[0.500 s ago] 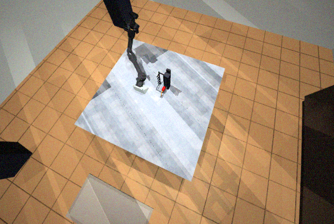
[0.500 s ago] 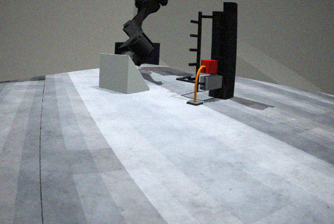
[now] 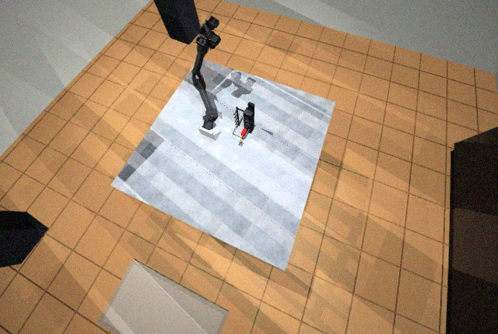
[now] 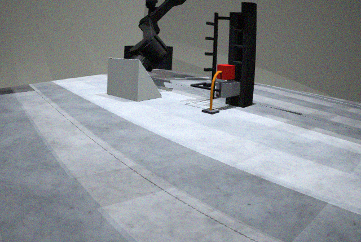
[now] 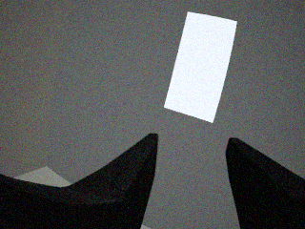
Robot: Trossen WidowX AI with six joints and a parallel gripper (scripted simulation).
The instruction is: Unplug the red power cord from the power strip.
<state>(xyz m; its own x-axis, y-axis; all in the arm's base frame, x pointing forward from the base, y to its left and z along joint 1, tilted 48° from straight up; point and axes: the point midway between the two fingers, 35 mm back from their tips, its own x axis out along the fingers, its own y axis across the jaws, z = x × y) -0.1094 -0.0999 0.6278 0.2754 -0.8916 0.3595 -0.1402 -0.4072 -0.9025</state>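
Right now the red plug is 480 mm below my gripper tip, 390 mm ahead of it and 300 mm to the right of it. From my gripper tip the other things lie so: grey anchor plate (580 mm below, 390 mm ahead, 370 mm to the right).
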